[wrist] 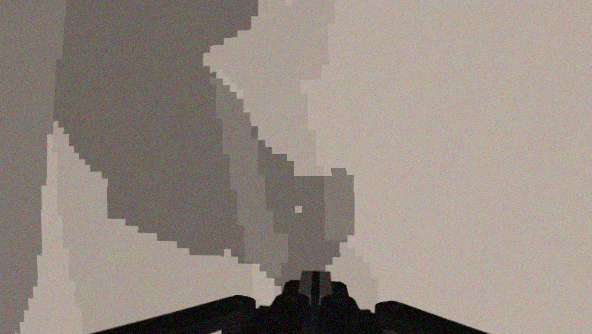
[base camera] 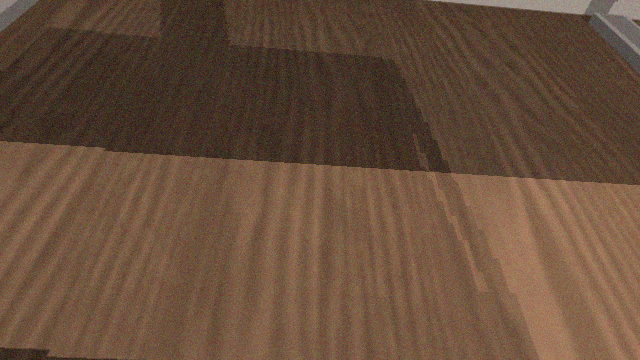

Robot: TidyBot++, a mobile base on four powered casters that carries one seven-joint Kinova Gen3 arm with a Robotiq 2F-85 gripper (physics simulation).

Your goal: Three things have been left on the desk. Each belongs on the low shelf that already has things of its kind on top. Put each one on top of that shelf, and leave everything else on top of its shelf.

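Places are measured from the arm's base along level axes (x back, y up, z left), in metres.
Pixels of known places: gripper, fingertip midpoint: (wrist: 315,290).
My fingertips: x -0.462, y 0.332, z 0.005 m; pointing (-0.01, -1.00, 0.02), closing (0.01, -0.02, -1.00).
Behind a point stands the place of what it marks.
My gripper (wrist: 315,290) {x -0.462, y 0.332, z 0.005 m} is shut, with its two fingertips together at the bottom middle of the wrist view and no object between them. Beyond the fingertips is a pale, flat surface (wrist: 465,150) {x -0.531, y 0.324, z -0.070 m}, crossed by grey blocky shadows, one of which has the outline of the gripper. I cannot tell from this view how high the fingertips are above it. The things to be sorted and the things of their kind on the shelves do not show in either view. The gripper does not show in the base camera view.
The base camera view shows a brown wood-grain floor (base camera: 300,250) {x -0.332, y -0.397, z -0.003 m} with a broad dark shadow over its far part. A grey edge (base camera: 620,37) {x -0.884, y -0.372, z -0.632 m} shows at the top right, and another grey edge (base camera: 12,11) {x -0.768, y -0.382, z 0.531 m} at the top left. A pale strip runs along the far edge of the floor.
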